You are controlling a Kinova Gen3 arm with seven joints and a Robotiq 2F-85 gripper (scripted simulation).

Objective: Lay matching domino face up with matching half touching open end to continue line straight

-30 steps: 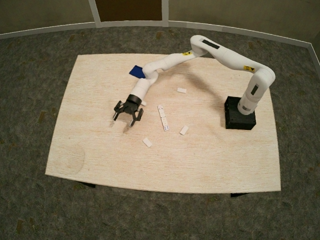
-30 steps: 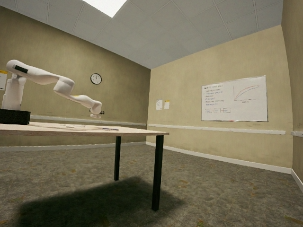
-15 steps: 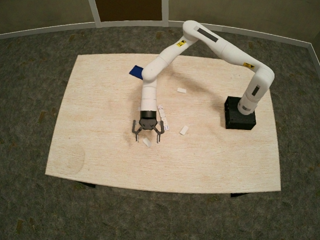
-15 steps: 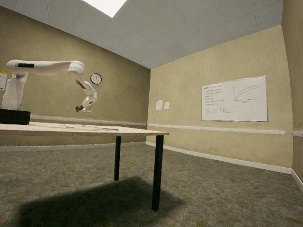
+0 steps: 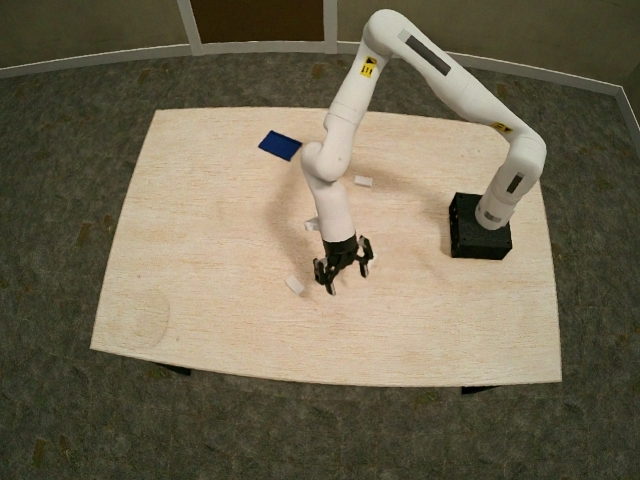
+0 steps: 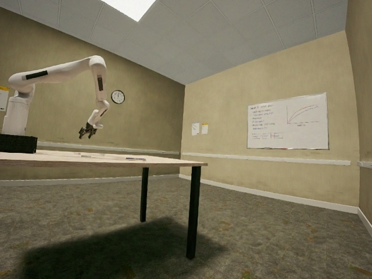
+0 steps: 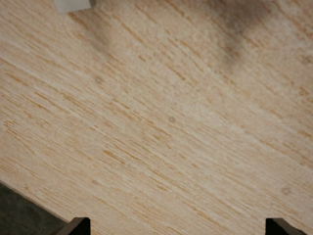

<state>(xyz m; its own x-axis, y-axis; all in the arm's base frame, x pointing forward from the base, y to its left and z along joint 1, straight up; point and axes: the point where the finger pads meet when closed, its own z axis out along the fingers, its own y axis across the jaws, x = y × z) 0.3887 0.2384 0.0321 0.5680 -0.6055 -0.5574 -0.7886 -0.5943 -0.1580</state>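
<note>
Right now my hand is 50 mm past the white domino, 110 mm to the left of it and 120 mm above it.
</note>
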